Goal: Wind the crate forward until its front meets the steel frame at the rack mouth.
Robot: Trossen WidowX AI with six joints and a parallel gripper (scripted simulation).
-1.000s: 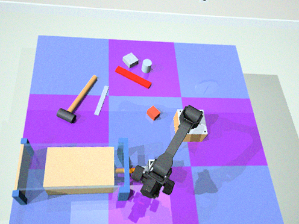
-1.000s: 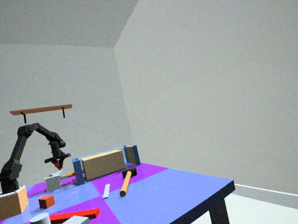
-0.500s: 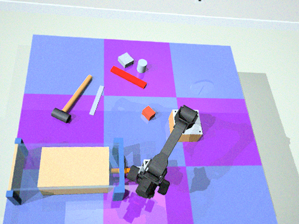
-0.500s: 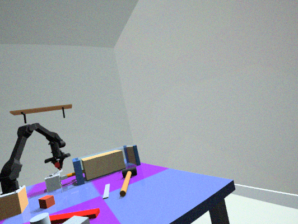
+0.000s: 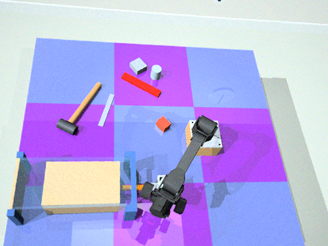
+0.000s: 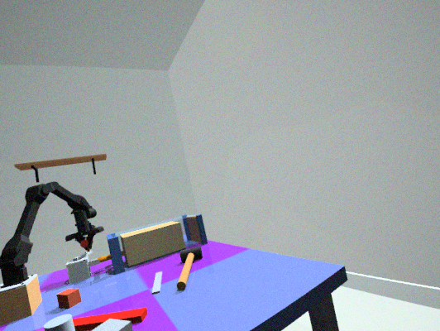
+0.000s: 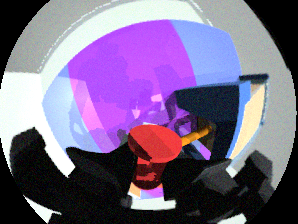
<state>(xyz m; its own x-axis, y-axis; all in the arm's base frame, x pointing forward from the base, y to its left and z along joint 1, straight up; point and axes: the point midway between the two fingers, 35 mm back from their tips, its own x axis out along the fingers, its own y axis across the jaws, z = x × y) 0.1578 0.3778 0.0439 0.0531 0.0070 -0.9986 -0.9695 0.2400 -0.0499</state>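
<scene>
Right now my gripper tip is 4 cm to the left of the winch handle, 1 cm past it and 1 cm above it. The rest, counted from my gripper tip: winch (11 cm to the right, 8 cm below, 5 cm behind); then grey strip (47 cm to the right, 33 cm ahead, 11 cm below); then red knob (2 cm above).
</scene>
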